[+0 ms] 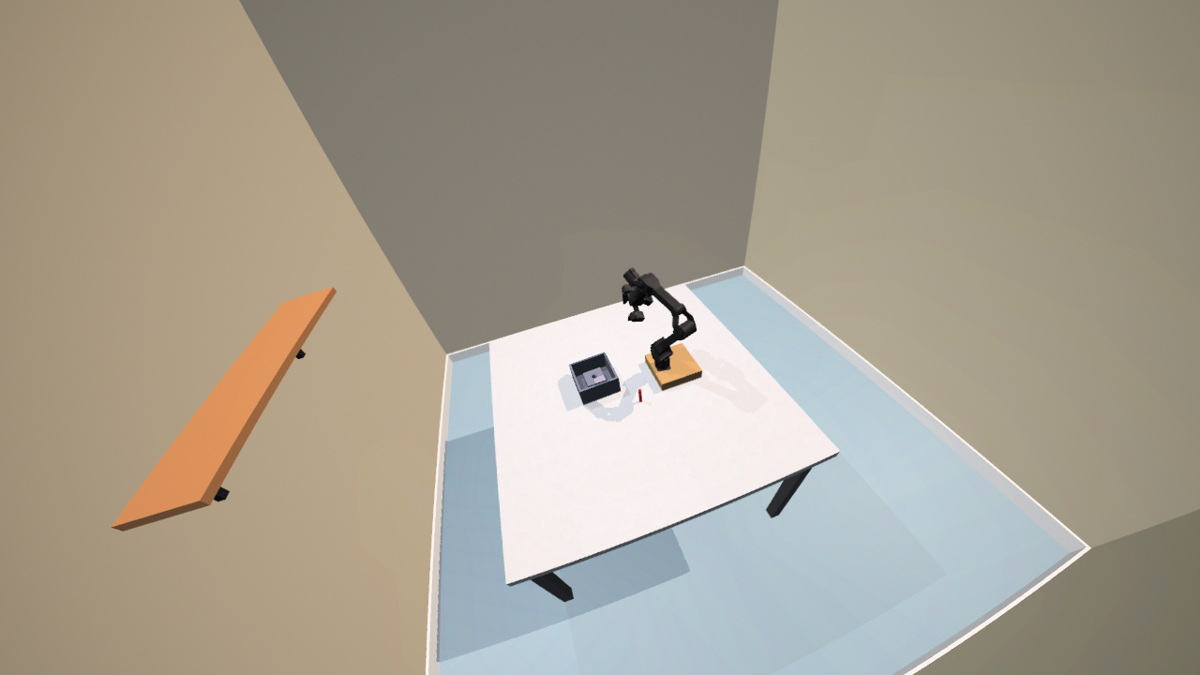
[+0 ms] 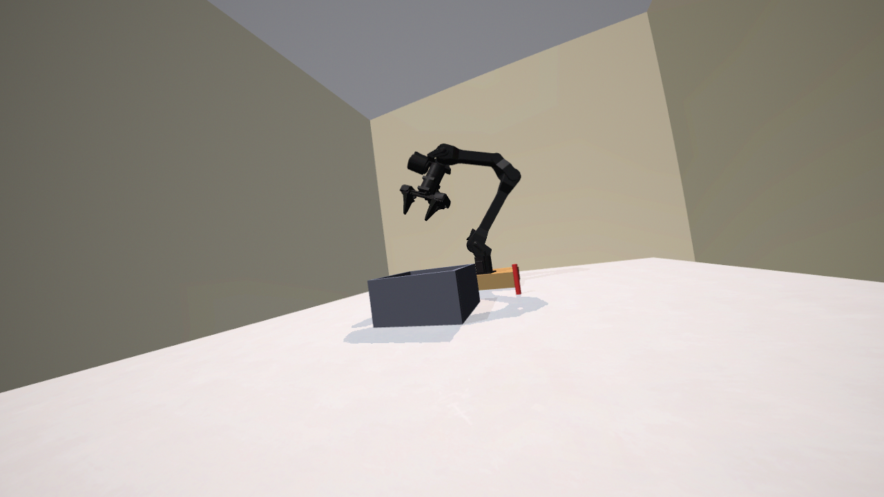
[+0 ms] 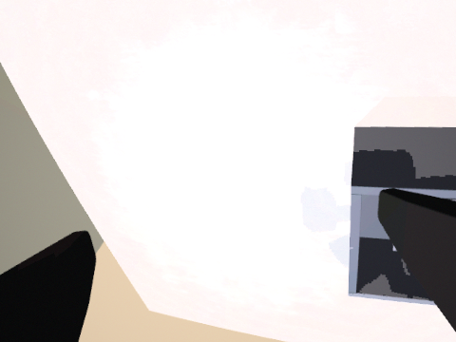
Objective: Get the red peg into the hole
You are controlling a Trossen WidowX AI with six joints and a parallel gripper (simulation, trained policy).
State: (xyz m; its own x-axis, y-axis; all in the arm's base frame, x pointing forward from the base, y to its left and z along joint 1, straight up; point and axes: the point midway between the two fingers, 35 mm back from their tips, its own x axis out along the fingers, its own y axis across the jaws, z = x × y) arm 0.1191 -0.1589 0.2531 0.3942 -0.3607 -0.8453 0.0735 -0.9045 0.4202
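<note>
The red peg lies 32 cm to the left of my gripper tip, 23 cm below it and 1 cm ahead of it. Also, from my gripper tip: dark box: 25 cm below, 20 cm ahead, 18 cm to the left; then plate: 23 cm below, 20 cm ahead, 18 cm to the left.
</note>
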